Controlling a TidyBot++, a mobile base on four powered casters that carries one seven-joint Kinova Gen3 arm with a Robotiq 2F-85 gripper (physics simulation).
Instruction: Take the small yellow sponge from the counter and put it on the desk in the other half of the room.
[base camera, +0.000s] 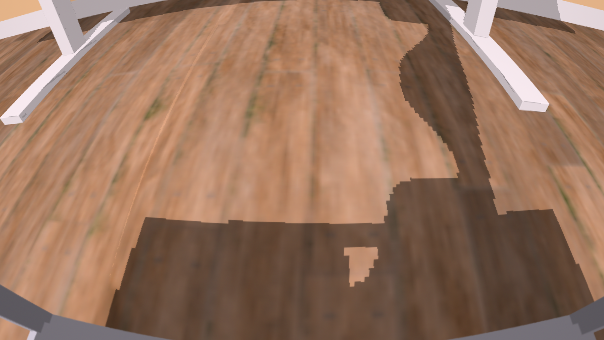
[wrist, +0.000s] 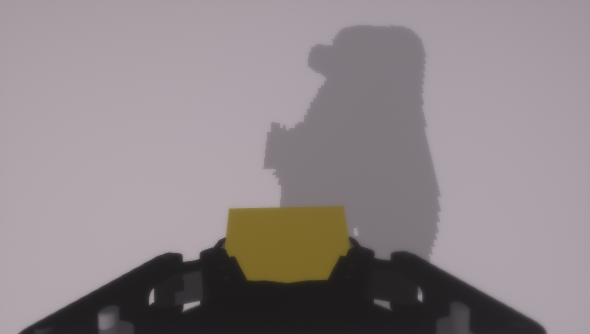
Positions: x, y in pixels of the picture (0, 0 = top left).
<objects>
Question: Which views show the small yellow sponge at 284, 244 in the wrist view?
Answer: The wrist view only.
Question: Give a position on a white desk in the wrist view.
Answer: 452, 137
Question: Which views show my gripper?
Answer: The wrist view only.
</objects>
